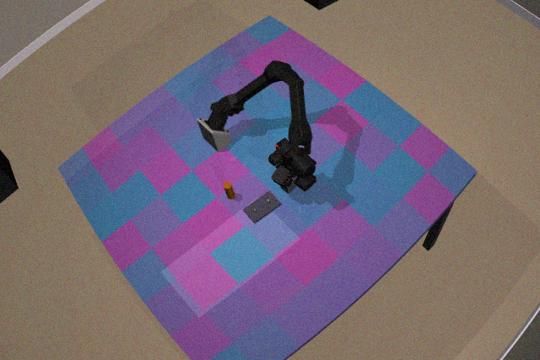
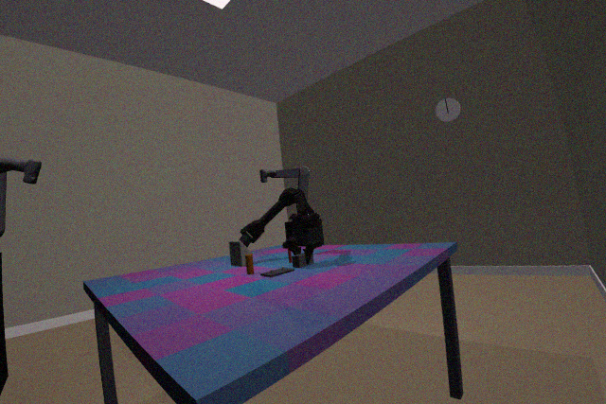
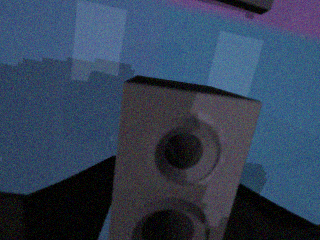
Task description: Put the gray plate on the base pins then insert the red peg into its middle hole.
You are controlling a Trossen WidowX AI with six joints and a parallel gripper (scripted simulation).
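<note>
Now: gripper tip 30 mm below the gray plate. From my gripper tip the other things lie so: red peg: 120 mm behind, 30 mm to the left, 30 mm above; orange cylinder: 110 mm behind, 210 mm to the right, 30 mm above; dark base: 10 mm ahead, 150 mm to the right.
</note>
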